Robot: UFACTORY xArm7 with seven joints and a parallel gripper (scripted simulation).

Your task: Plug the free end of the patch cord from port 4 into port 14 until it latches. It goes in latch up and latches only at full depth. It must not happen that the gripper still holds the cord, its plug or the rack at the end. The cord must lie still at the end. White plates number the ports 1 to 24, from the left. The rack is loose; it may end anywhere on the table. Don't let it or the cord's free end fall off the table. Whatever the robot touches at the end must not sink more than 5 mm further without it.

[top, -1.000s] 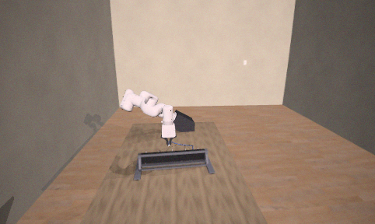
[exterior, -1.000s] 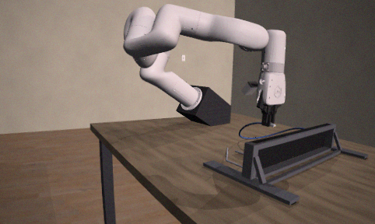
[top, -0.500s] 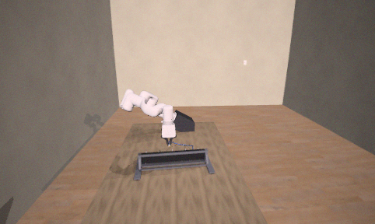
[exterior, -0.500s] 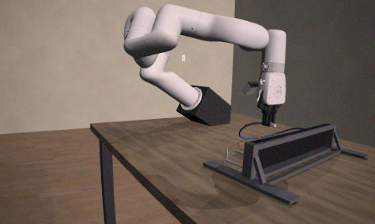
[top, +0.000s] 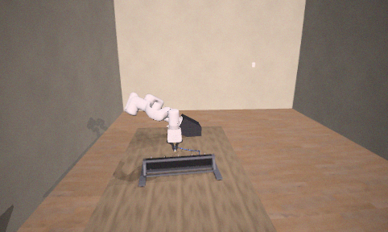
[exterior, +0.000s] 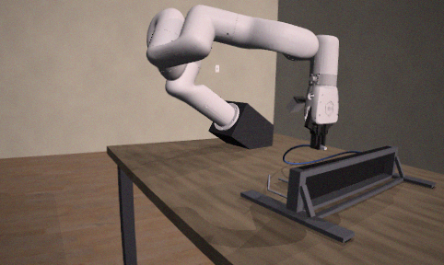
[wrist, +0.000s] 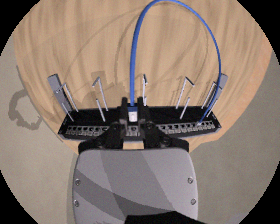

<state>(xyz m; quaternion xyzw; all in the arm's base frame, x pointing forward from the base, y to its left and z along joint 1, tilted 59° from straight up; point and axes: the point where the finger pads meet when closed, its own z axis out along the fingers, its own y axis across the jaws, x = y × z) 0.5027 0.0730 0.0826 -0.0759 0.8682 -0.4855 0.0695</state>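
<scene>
The pale plug is 20 mm ahead of my hand and 10 mm below it.
</scene>
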